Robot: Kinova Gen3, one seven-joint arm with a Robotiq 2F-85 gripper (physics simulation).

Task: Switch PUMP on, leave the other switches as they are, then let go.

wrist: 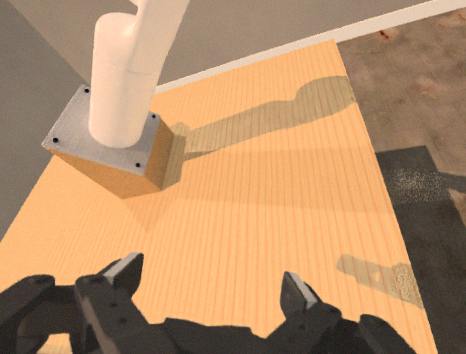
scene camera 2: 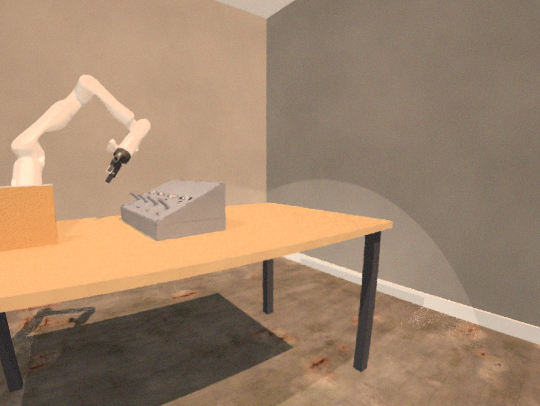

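A grey switch box [scene camera 2: 197,215] with a sloped front stands on the table. Several thin levers [scene camera 2: 164,203] stick up from its slope; their labels are too small to read in the scene view, so I cannot tell which one is PUMP or how it is set. The box does not show in the wrist view. My gripper [scene camera 2: 109,178] [wrist: 212,277] is open, with its two fingers wide apart and nothing between them. It hangs above and to the left of the box in the scene view, apart from the levers, pointing down.
The wooden table [scene camera 2: 300,222] [wrist: 270,220] carries the box and the arm's mounting block [scene camera 2: 27,217] [wrist: 100,172]. The white arm [scene camera 2: 55,117] [wrist: 117,85] rises from this block. A grey wall [scene camera 2: 400,125] stands behind the table's right side.
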